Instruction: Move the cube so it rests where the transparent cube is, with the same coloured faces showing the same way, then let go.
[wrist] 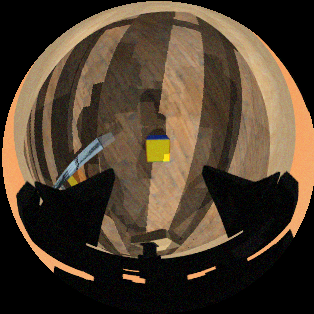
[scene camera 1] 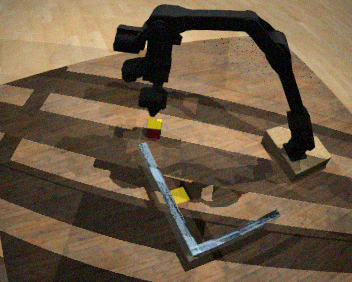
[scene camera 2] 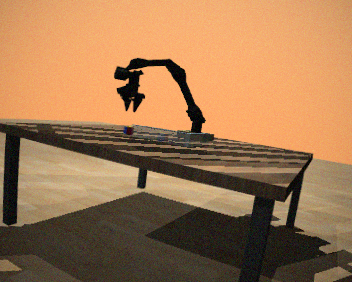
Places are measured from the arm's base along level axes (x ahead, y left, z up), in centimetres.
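Pixels of known places: gripper, fingertip midpoint: (wrist: pixel 158 171) (scene camera 2: pixel 130 112); arm's base, link origin: (wrist: pixel 149 244) (scene camera 1: pixel 294 151) (scene camera 2: pixel 196 132).
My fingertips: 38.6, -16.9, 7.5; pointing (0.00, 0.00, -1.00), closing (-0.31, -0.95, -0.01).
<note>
For each thing: its top centre in the pictures, then the offset to it from my fingertips, as dx, dy, dz. "pt": a spot on its surface instead.
- solid cube, top centre: (wrist: pixel 157 150) (scene camera 1: pixel 154 123) (scene camera 2: pixel 129 126) -0.5, -0.1, -7.7
- transparent cube, top centre: (scene camera 1: pixel 178 195) (wrist: pixel 73 183) -1.2, +23.1, -7.7
- pale blue L-shaped bar, surface spot: (wrist: pixel 82 156) pt +3.8, +12.5, -5.7
The solid cube (scene camera 1: pixel 154 128) (scene camera 2: pixel 128 130) (wrist: pixel 158 150) rests on the table with its yellow face up; a dark red side shows in scene camera 1, and a blue side in the wrist view. The transparent cube (scene camera 1: pixel 180 195) (wrist: pixel 73 181) also has yellow on top and lies beside the long arm of the pale bar; in the wrist view it is partly hidden by a finger. My gripper (scene camera 1: pixel 154 114) (scene camera 2: pixel 130 110) (wrist: pixel 158 171) is open and empty, pointing down above the solid cube, with a gap between fingertips and cube. In the wrist view the cube shows between the fingers.
A pale blue L-shaped bar (scene camera 1: pixel 159 179) (wrist: pixel 82 156) has its long arm running from near the solid cube past the transparent cube, and its short arm reaching right in scene camera 1. The arm's base block (scene camera 1: pixel 276 140) (scene camera 2: pixel 205 137) stands on the wooden table (scene camera 1: pixel 75 220) (scene camera 2: pixel 150 165). Dark shadows cross the tabletop.
</note>
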